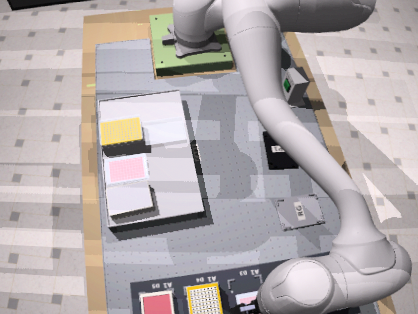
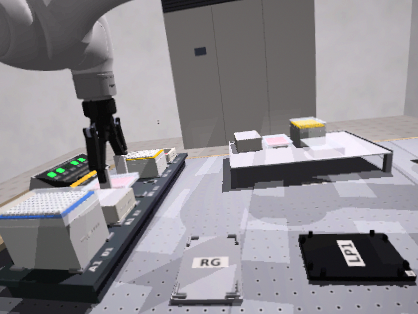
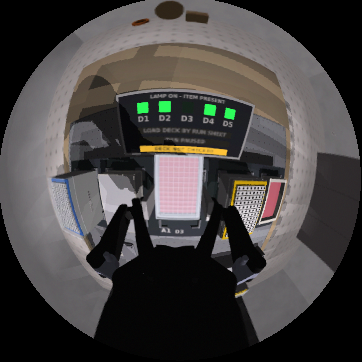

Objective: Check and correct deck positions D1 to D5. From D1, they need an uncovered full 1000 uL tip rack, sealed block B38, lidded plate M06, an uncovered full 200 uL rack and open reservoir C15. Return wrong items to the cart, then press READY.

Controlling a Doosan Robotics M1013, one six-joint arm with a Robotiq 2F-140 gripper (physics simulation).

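Places are measured from the arm's base along level axes (x ahead, y left, z up), in millimetres.
Where they show: gripper, fingertip midpoint: (image 2: 116,185) (image 3: 177,192); arm's base, link origin: (image 1: 193,38).
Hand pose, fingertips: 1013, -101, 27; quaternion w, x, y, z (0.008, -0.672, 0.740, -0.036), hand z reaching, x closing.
Note:
Each offset is from my fingertips to the top centre of the thing, as dx, dy, dz. "pt": to the spot under its first point.
A pink-welled plate @(+14, -1, +20) (image 1: 247,298) (image 2: 122,181) (image 3: 178,187) is held level over D3 between the tips of my gripper (image 2: 112,173) (image 3: 177,192); its code and lid are unclear. At D1 stands a blue-rimmed rack (image 2: 52,225) (image 3: 82,202) with white tips; a cover is unclear. At D2 sits a pale block @(-11, +120, +25) (image 2: 117,206) (image 3: 116,191), its code unreadable. At D4 is a yellow-rimmed rack @(-41, -126, +48) (image 1: 204,300) (image 2: 145,162) (image 3: 250,202). At D5 is a red-filled reservoir @(-56, -250, +15) (image 1: 156,304) (image 2: 170,154) (image 3: 273,200). The panel @(pt +124, +11, +58) (image 2: 64,172) (image 3: 185,120) shows D3 unlit, the others green.
The cart @(-545, -178, +0) (image 1: 172,197) (image 2: 357,150) holds a yellow rack (image 1: 121,131) (image 2: 307,132), a pink plate @(-496, -250, +11) (image 1: 127,169) (image 2: 277,141) and a pale block @(-392, -257, +36) (image 1: 130,199) (image 2: 247,141). The RG plate @(-246, +252, -52) (image 1: 310,212) (image 2: 210,280) and black LP1 plate @(-472, +269, -46) (image 1: 281,160) (image 2: 325,260) lie between deck and cart.

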